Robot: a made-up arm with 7 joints. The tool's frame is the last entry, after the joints. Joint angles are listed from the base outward. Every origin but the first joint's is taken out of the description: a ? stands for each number. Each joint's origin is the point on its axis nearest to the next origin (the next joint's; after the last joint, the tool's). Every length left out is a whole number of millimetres.
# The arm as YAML. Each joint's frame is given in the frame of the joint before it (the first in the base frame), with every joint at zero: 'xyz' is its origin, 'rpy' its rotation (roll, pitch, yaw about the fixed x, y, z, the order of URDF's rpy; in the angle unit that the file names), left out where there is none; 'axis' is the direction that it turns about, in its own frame. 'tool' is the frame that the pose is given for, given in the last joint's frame.
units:
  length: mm
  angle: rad
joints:
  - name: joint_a
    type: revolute
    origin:
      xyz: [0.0, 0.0, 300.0]
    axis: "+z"
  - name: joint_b
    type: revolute
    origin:
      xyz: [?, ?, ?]
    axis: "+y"
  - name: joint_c
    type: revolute
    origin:
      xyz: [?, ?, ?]
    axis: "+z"
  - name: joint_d
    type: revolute
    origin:
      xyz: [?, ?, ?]
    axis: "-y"
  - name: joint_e
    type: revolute
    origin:
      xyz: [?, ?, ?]
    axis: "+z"
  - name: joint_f
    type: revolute
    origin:
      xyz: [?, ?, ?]
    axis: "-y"
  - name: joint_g
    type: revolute
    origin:
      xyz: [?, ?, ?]
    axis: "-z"
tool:
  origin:
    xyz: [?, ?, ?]
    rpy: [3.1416, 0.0, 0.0]
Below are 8 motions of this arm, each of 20 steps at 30 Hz.
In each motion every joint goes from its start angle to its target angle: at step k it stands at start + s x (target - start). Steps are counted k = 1, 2, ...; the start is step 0. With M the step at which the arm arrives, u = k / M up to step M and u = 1 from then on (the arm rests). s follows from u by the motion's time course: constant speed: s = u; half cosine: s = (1 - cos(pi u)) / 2; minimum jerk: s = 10 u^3 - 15 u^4 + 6 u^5.
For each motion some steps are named. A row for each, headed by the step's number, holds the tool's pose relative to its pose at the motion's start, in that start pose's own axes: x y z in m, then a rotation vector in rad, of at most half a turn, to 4 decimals.
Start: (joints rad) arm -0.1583 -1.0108 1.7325 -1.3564 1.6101 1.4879 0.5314
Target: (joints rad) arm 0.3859 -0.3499 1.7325 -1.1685 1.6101 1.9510 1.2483
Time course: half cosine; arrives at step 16
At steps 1, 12, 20:
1: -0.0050 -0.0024 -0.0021 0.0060 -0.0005 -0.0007
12: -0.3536 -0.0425 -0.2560 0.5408 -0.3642 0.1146
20: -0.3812 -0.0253 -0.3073 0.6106 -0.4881 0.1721

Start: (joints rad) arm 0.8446 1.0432 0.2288 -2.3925 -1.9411 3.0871 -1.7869
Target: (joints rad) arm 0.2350 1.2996 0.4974 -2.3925 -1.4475 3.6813 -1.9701
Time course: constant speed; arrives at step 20
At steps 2, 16, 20:
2: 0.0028 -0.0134 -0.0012 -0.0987 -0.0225 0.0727
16: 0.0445 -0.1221 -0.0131 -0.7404 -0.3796 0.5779
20: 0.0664 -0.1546 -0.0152 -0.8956 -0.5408 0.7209

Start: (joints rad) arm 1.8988 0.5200 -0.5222 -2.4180 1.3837 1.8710 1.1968
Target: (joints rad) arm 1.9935 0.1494 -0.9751 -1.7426 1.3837 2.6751 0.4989
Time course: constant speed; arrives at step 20
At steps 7, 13, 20:
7: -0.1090 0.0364 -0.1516 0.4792 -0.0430 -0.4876
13: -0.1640 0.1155 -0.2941 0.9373 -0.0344 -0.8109
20: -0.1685 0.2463 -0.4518 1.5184 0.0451 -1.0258

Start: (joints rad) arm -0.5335 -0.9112 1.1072 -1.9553 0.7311 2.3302 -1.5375
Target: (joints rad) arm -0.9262 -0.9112 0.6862 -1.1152 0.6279 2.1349 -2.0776
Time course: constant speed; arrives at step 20
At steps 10, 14, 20:
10: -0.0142 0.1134 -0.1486 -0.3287 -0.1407 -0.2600
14: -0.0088 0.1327 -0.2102 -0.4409 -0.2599 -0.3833
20: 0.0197 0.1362 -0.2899 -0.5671 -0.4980 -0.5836

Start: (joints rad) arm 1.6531 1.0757 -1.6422 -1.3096 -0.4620 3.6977 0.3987
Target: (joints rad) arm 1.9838 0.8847 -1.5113 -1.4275 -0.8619 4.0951 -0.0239
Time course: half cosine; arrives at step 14
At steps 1, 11, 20:
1: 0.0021 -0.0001 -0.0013 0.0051 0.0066 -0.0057
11: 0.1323 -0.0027 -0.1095 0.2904 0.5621 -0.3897
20: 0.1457 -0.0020 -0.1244 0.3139 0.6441 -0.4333

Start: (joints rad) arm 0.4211 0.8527 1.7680 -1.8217 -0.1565 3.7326 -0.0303
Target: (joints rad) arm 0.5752 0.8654 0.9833 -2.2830 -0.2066 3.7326 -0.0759
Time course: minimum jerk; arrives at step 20
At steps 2, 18, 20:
2: -0.0025 0.0025 -0.0002 -0.0045 -0.0059 -0.0019
18: -0.2328 0.2533 -0.1652 -0.5269 -0.6874 -0.1055
20: -0.2341 0.2548 -0.1677 -0.5316 -0.6932 -0.1053

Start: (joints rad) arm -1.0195 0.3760 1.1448 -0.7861 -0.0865 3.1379 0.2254
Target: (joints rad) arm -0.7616 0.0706 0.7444 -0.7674 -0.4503 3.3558 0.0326
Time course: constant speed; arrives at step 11
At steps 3, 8, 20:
3: 0.0010 -0.0708 -0.0148 0.0478 0.0784 -0.2409
8: 0.0103 -0.1810 -0.0578 0.1311 0.2464 -0.6260
20: 0.0208 -0.2401 -0.0937 0.1754 0.3679 -0.8458

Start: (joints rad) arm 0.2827 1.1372 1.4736 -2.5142 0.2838 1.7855 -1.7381
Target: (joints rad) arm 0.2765 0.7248 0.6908 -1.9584 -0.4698 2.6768 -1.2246
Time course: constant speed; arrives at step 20
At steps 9, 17, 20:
9: -0.0686 -0.0897 -0.1814 -0.7234 -0.3620 0.4512
17: -0.0608 -0.2630 -0.2887 -1.3575 -0.7526 0.7662
20: -0.0371 -0.3379 -0.3069 -1.5802 -0.9253 0.8411

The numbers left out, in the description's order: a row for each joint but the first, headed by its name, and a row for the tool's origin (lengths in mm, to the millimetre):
joint_b: 0.0 0.0 0.0
joint_c: 0.0 0.0 470.0
joint_d: 101.0 0.0 0.0
joint_e: -85.0 0.0 394.0
joint_f: 0.0 0.0 0.0
joint_g: 80.0 0.0 0.0
tool: 0.0 0.0 0.0

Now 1 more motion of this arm.
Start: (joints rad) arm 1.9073 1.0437 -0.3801 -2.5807 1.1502 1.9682 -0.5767
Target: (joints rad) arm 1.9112 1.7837 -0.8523 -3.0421 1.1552 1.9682 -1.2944
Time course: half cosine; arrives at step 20
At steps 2, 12, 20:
2: 0.0016 0.0113 0.0024 -0.0047 -0.0038 0.0130
12: -0.0697 0.2480 0.0368 -0.1175 -0.0768 0.3375
20: -0.1630 0.3050 0.0394 -0.1811 -0.0880 0.5029

